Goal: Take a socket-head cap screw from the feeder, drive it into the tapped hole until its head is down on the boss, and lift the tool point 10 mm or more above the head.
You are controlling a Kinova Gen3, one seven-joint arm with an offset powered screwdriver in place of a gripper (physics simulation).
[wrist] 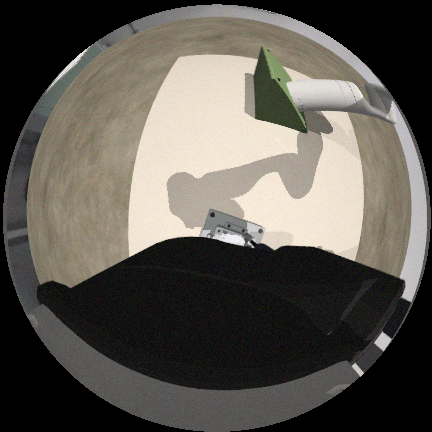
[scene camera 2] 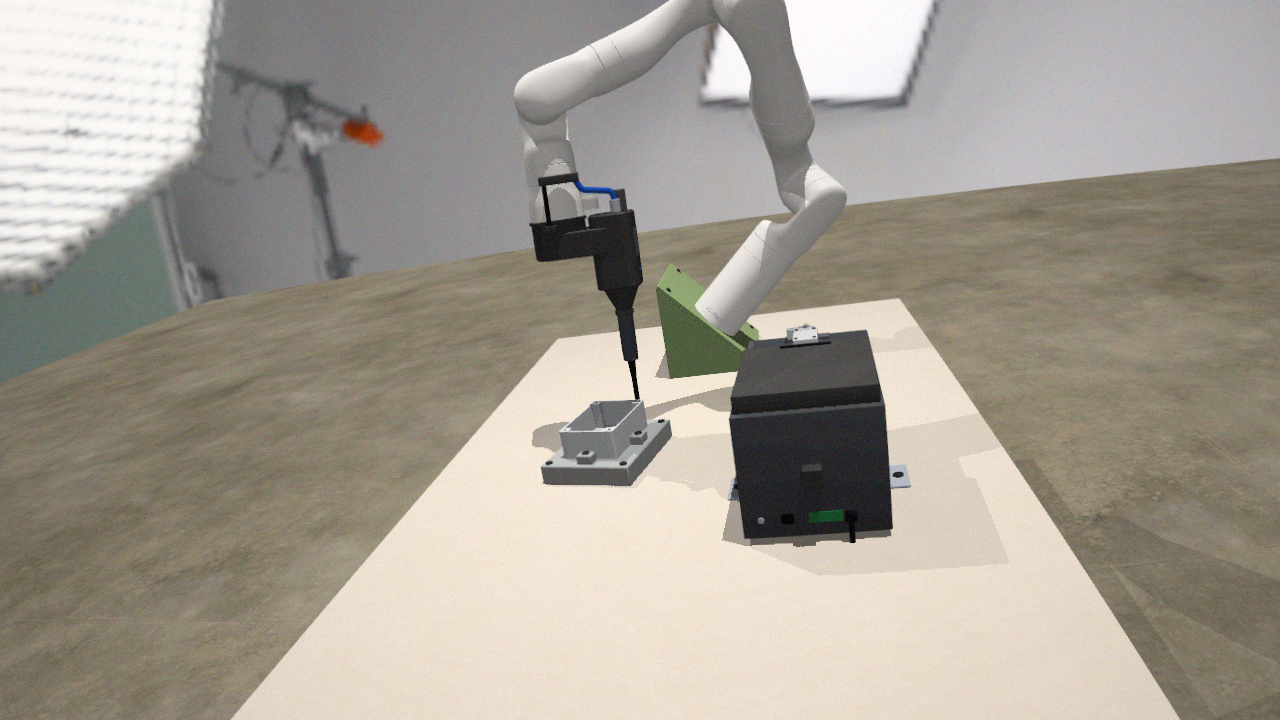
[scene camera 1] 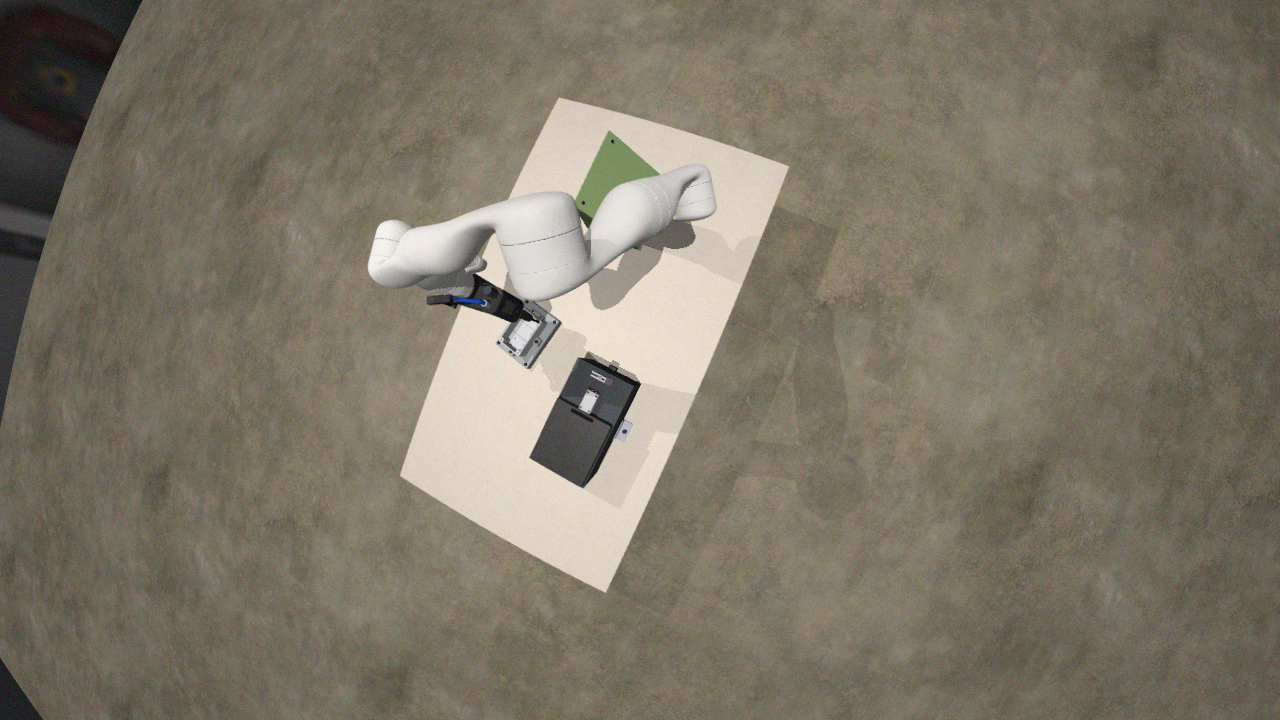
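Observation:
My screwdriver (scene camera 1: pixel 535 317) (scene camera 2: pixel 637 397) (wrist: pixel 253 243) points down, slightly tilted. In scene camera 2 its thin black bit ends at the back right corner of the grey box's rim; whether it touches or stands just above or behind it, I cannot tell. The grey box (scene camera 2: pixel 586 445) is open-topped and rises from a flat grey base plate (scene camera 1: pixel 528 361) (scene camera 2: pixel 586 473) (wrist: pixel 220 217) with small bosses and dark holes. The black screw feeder (scene camera 1: pixel 572 443) (scene camera 2: pixel 810 456) stands apart from it. No screw can be made out at the bit or in a hole; the black tool body hides much of the wrist view.
The green wedge mount (scene camera 1: pixel 615 168) (scene camera 2: pixel 702 344) (wrist: pixel 272 100) carries the arm's base behind the fixture. The white arm (scene camera 1: pixel 541 241) (scene camera 2: pixel 617 58) (wrist: pixel 325 95) arches above the pale board (scene camera 1: pixel 465 447) (scene camera 2: pixel 537 582) (wrist: pixel 165 140). A small metal tab (scene camera 1: pixel 624 430) (scene camera 2: pixel 898 476) sticks out from the feeder's side.

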